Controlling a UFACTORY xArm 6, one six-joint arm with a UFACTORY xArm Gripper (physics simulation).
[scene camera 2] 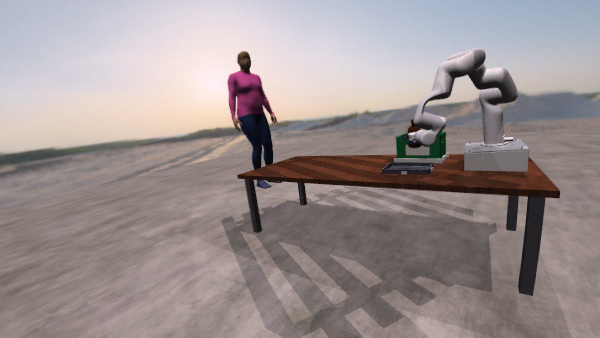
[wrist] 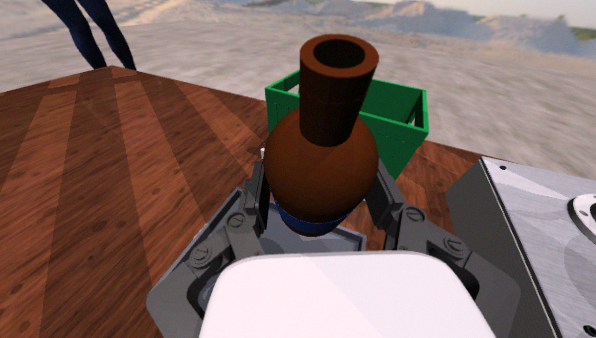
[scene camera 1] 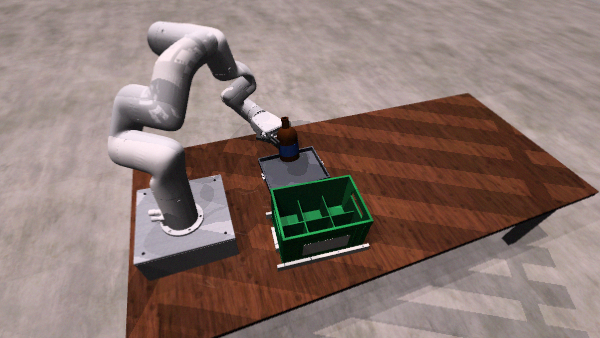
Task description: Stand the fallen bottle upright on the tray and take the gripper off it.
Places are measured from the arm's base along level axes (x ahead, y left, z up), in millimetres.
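Pixels of known places: gripper, fingertip midpoint: (wrist: 316, 173) (scene camera 1: 287, 141); arm's base, origin of the base link: (scene camera 2: 493, 144) (scene camera 1: 182, 219).
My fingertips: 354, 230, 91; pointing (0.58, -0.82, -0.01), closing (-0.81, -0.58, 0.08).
Observation:
For each thing: its top centre in the pictures, then the offset to it from my fingertips, as dx, dy, dz. "spot": a spot on its surface instead. Level surfaces: height alone.
- brown bottle, middle of its top: (wrist: 343, 30) (scene camera 1: 287, 120) (scene camera 2: 413, 119) -2, +4, +88
- dark grey tray, surface spot: (wrist: 300, 243) spot: +13, -20, -198
- green divided crate, middle of its top: (wrist: 350, 88) (scene camera 1: 320, 204) (scene camera 2: 420, 134) +69, -264, -28
- white rail, middle of its top: (scene camera 1: 324, 255) +81, -362, -173
- same table, its level: dz -203
The brown bottle (scene camera 1: 287, 136) (scene camera 2: 413, 128) (wrist: 320, 165) with a blue label is upright, neck up, or very nearly so. My gripper (scene camera 1: 285, 142) (scene camera 2: 414, 139) (wrist: 316, 173) is shut on the bottle's body, coming at it from the side, with one finger on each side in the wrist view. The dark grey tray (scene camera 1: 285, 176) (scene camera 2: 421, 168) (wrist: 300, 243) lies flat on the table below. In scene camera 2 the bottle is held above the tray with a gap. Part of the bottle's lower body is hidden by the gripper in that view.
A green divided crate (scene camera 1: 361, 232) (scene camera 2: 440, 145) (wrist: 392, 142) stands beside the tray, with a white rail (scene camera 1: 325, 256) along its front. The robot's grey base block (scene camera 1: 215, 200) (scene camera 2: 495, 161) (wrist: 525, 215) stands on the same table (scene camera 1: 425, 150). A person (scene camera 2: 248, 100) stands beyond the table's far end.

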